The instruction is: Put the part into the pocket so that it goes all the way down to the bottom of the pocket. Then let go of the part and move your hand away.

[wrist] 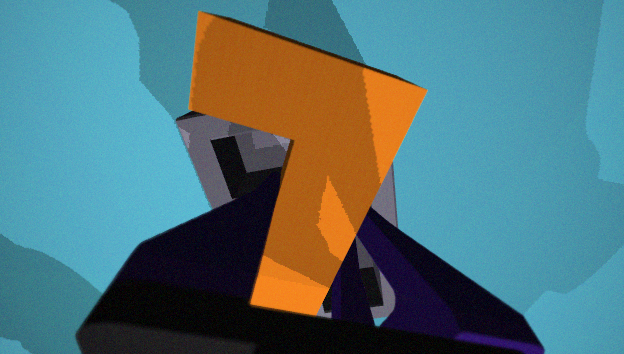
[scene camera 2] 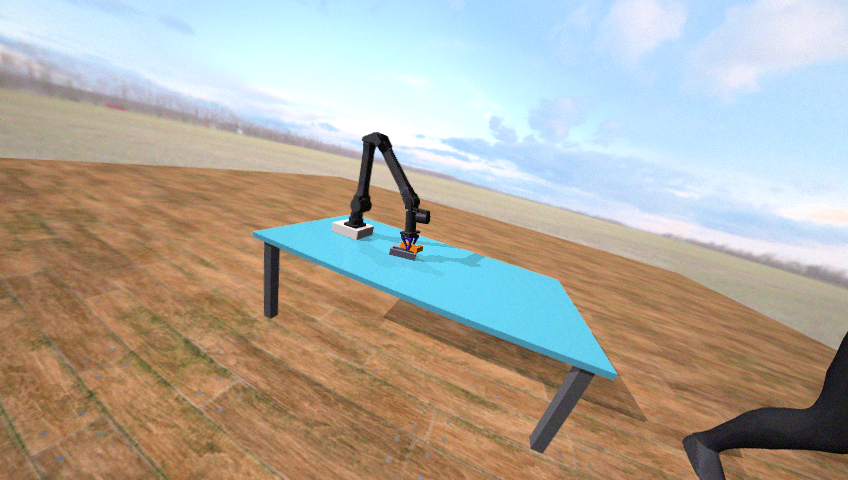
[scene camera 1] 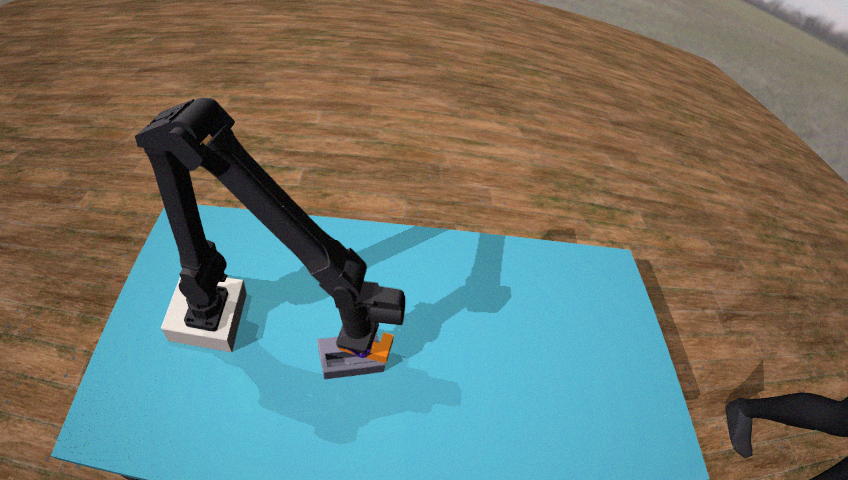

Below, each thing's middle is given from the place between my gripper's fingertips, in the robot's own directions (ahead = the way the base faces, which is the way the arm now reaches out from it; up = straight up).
Scene:
Right now my hand is 2 cm below the orange L-shaped block (wrist: pixel 345 120). Also, from my hand: grey pocket block (scene camera 1: pixel 335 363) (3 cm behind, 2 cm below).

